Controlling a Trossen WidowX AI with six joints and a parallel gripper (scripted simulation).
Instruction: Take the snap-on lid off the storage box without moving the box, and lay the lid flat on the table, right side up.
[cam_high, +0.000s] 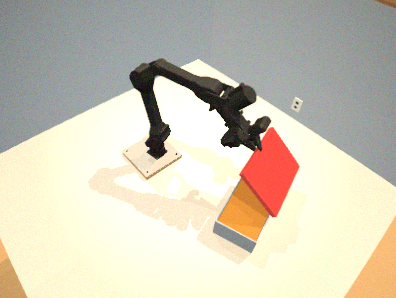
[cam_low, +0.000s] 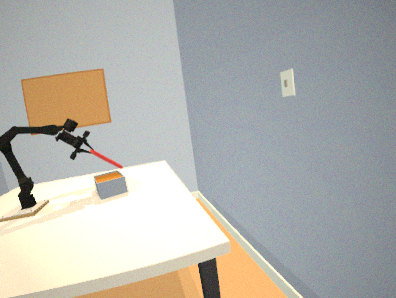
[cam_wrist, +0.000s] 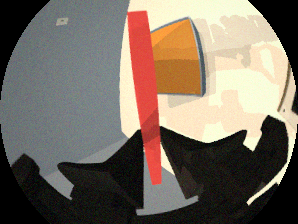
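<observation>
The red lid lies 6 cm ahead of my gripper tip, 5 cm below it and 1 cm to the left of it. Also, from my gripper tip: grey-blue storage box: 19 cm below, 11 cm to the right, 6 cm ahead.
</observation>
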